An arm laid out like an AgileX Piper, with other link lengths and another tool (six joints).
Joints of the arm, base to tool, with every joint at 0 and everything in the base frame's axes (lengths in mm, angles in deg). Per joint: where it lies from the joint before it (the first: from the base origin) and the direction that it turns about. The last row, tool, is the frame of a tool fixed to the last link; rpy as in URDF.
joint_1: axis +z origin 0 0 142.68
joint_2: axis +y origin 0 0 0
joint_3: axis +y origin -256.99 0 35.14
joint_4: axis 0.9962 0 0.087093 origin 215.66 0 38.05
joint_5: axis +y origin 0 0 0
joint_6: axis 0.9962 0 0.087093 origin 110.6 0 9.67
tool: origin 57.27 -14 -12.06 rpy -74.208 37.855 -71.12
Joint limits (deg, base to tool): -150..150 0..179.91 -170..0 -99.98..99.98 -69.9..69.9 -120..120
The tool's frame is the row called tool.
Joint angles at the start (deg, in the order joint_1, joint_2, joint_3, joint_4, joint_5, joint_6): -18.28 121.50 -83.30 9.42 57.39 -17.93
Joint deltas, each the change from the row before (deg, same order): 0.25 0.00 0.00 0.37 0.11 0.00; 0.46 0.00 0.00 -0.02 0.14 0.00; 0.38 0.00 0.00 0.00 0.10 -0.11; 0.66 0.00 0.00 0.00 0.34 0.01; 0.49 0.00 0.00 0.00 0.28 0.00; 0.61 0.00 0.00 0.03 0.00 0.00; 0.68 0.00 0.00 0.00 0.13 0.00; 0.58 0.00 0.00 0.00 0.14 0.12; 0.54 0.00 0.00 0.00 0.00 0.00
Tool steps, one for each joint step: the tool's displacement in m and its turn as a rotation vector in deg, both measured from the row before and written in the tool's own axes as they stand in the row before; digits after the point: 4 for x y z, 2 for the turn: -0.0019 0.0014 0.0007 -0.26 -0.23 0.00; -0.0021 0.0017 0.0008 -0.27 0.10 -0.42; -0.0017 0.0013 0.0007 -0.23 0.07 -0.45; -0.0029 0.0028 0.0011 -0.52 0.18 -0.55; -0.0021 0.0021 0.0008 -0.41 0.15 -0.41; -0.0030 0.0018 0.0012 -0.20 0.03 -0.56; -0.0032 0.0023 0.0012 -0.33 0.11 -0.62; -0.0027 0.0021 0.0010 -0.28 0.10 -0.40; -0.0026 0.0015 0.0010 -0.17 0.05 -0.51
